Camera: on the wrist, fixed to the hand. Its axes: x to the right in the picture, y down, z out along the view.
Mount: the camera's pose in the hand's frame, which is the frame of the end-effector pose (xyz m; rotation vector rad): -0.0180 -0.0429 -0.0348 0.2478 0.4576 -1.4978
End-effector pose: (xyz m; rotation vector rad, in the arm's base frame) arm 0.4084 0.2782 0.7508 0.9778 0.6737 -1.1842
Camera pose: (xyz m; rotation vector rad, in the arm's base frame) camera 0.3642 0.3142 0.7393 0.8939 1.8162 -2.3862
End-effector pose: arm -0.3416 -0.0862 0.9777 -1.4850 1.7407 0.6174
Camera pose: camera -0.3072 -0.1109 1.0175 -2.2601 0.4950 -0.7221
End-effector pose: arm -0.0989 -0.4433 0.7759 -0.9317 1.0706 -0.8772
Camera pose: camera -0.1423 -0.4485 0.8142 -1.3025 0.4291 -2.4696
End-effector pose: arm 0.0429 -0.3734 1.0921 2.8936 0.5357 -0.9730
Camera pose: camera 0.0353 -0.3335 1.1337 -1.5797 -1.8745 0.1612
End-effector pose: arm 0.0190 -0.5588 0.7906 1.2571 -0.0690 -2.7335
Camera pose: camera 0.0527 -0.5134 0.7773 -1.1603 -0.4096 1.3701
